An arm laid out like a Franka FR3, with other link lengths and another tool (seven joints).
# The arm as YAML. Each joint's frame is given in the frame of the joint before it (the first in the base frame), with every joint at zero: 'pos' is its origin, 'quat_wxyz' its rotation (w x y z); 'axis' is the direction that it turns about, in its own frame. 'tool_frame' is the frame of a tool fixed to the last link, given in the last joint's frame.
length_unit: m
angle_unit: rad
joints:
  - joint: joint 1
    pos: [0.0, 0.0, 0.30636]
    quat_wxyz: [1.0, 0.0, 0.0, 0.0]
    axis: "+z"
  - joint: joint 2
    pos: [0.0, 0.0, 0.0]
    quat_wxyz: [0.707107, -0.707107, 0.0, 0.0]
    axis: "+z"
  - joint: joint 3
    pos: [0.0, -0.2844, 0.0]
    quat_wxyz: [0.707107, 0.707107, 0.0, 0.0]
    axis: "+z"
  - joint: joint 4
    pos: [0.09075, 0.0, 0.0]
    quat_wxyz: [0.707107, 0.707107, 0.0, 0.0]
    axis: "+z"
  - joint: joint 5
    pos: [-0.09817, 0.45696, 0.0]
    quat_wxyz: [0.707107, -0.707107, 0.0, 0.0]
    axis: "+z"
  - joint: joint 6
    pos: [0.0, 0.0, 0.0]
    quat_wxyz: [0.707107, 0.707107, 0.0, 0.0]
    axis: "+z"
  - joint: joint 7
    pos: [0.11, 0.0, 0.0]
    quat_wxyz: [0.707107, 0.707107, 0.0, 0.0]
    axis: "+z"
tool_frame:
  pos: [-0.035, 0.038, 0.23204]
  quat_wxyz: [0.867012, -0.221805, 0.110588, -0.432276]
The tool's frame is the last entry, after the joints.
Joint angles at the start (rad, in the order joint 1, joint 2, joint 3, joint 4, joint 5, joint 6, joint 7):
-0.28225, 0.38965, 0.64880, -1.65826, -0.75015, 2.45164, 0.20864
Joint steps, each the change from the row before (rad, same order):
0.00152, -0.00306, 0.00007, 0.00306, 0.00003, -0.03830, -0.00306
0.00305, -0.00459, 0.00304, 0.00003, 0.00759, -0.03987, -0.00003
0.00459, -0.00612, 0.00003, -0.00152, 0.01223, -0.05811, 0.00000
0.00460, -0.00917, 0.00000, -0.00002, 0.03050, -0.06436, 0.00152
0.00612, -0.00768, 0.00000, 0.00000, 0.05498, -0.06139, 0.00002
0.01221, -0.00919, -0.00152, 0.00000, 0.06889, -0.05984, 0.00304
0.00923, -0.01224, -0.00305, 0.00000, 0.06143, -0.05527, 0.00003
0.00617, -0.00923, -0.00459, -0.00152, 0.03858, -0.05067, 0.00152
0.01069, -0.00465, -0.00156, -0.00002, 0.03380, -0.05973, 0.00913
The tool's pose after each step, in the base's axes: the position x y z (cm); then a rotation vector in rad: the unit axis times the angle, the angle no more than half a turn. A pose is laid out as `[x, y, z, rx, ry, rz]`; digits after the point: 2 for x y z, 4 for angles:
[79.98, 17.51, 30.49, 1.6053, 1.4304, 0.8534]
[79.39, 17.36, 30.27, 1.6199, 1.4389, 0.8137]
[78.49, 16.86, 29.77, 1.6438, 1.4494, 0.7503]
[77.35, 16.40, 29.40, 1.6871, 1.4530, 0.6854]
[75.95, 16.40, 28.80, 1.7541, 1.4574, 0.6284]
[74.25, 17.04, 28.22, 1.8325, 1.4628, 0.5774]
[72.70, 17.44, 27.99, 1.8983, 1.4680, 0.5287]
[71.38, 17.37, 27.72, 1.9432, 1.4730, 0.4749]
[69.76, 17.71, 27.27, 1.9871, 1.4825, 0.4095]

